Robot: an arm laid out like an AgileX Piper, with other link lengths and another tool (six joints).
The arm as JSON. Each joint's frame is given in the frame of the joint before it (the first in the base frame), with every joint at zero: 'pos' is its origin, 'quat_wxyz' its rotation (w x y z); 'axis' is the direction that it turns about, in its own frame. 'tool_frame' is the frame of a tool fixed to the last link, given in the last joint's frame.
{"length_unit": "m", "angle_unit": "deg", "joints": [
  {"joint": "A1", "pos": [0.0, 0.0, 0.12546], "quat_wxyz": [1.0, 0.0, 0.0, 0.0], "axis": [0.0, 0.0, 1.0]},
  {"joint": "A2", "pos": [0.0, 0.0, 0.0], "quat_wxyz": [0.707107, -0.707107, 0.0, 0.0], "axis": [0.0, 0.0, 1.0]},
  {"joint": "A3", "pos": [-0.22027, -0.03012, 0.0], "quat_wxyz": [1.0, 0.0, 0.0, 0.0], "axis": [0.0, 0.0, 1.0]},
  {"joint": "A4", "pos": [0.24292, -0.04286, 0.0], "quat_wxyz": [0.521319, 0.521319, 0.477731, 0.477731], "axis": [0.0, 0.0, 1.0]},
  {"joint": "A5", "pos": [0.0, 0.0, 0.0], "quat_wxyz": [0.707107, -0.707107, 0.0, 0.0], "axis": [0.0, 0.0, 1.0]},
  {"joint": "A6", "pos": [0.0, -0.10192, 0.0], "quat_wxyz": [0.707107, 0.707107, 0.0, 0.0], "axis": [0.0, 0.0, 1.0]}
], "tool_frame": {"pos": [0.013, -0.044, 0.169], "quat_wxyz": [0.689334, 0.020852, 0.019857, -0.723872]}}
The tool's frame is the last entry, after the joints.
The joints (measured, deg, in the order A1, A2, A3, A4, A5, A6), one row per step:
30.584 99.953 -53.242 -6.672 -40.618 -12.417
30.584 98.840 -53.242 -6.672 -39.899 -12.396
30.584 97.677 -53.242 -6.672 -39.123 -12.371
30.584 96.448 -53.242 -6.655 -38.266 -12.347
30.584 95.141 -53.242 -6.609 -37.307 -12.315
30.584 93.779 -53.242 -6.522 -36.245 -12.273
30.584 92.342 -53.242 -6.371 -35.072 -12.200
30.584 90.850 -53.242 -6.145 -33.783 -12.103
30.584 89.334 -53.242 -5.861 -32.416 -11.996
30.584 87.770 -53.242 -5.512 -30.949 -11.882
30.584 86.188 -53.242 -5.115 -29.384 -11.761
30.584 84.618 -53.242 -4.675 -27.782 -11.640
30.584 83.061 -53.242 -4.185 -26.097 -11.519
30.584 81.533 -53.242 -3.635 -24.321 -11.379
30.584 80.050 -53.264 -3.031 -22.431 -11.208
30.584 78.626 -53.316 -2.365 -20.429 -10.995
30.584 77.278 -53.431 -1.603 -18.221 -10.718
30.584 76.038 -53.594 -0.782 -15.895 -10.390
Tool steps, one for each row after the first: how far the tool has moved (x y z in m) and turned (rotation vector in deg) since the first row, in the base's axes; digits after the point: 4 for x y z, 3 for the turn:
-0.0010 -0.0009 0.0071 0.173 -0.359 -0.063
-0.0021 -0.0020 0.0143 0.343 -0.712 -0.133
-0.0033 -0.0032 0.0217 0.513 -1.049 -0.221
-0.0047 -0.0047 0.0293 0.692 -1.352 -0.337
-0.0063 -0.0064 0.0369 0.880 -1.593 -0.487
-0.0080 -0.0085 0.0445 1.119 -1.762 -0.682
-0.0098 -0.0109 0.0520 1.399 -1.832 -0.926
-0.0117 -0.0136 0.0592 1.706 -1.824 -1.201
-0.0138 -0.0165 0.0662 2.044 -1.736 -1.506
-0.0161 -0.0197 0.0728 2.390 -1.549 -1.830
-0.0185 -0.0229 0.0790 2.753 -1.294 -2.160
-0.0211 -0.0263 0.0845 3.113 -0.928 -2.500
-0.0237 -0.0297 0.0892 3.483 -0.414 -2.849
-0.0263 -0.0331 0.0929 3.860 0.267 -3.201
-0.0290 -0.0365 0.0957 4.257 1.129 -3.555
-0.0316 -0.0397 0.0971 4.680 2.266 -3.922
-0.0342 -0.0428 0.0973 5.110 3.621 -4.276

